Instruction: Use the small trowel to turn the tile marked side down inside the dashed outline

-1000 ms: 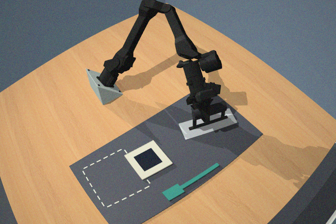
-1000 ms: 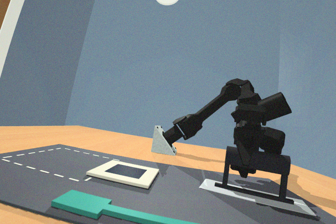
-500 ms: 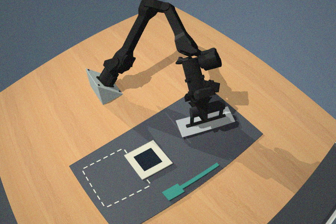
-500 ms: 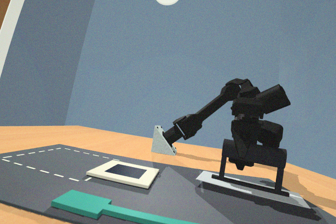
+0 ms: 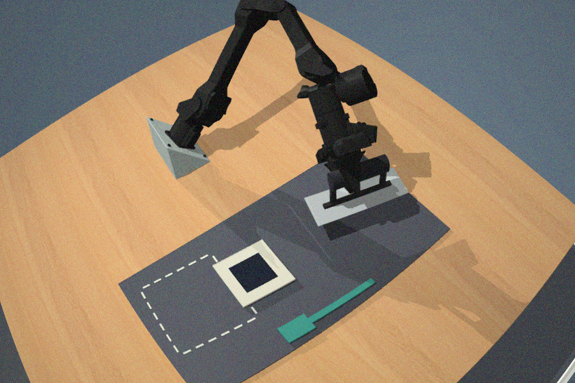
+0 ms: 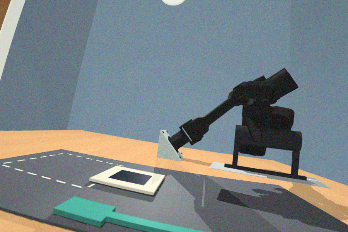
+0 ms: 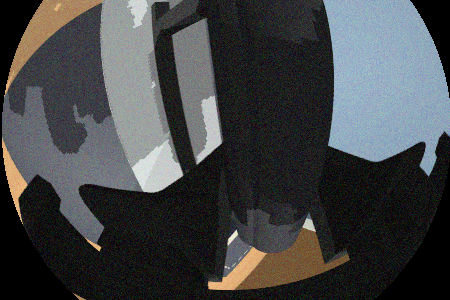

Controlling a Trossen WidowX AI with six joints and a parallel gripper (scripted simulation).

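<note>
The grey mat lies 3 cm behind my gripper tip, 17 cm to the right of it and 12 cm below it. The rest, counted from my gripper tip: teal flat paddle (11 cm ahead, 20 cm to the right, 10 cm below); then cream tile (6 cm behind, 22 cm to the right, 10 cm below).
</note>
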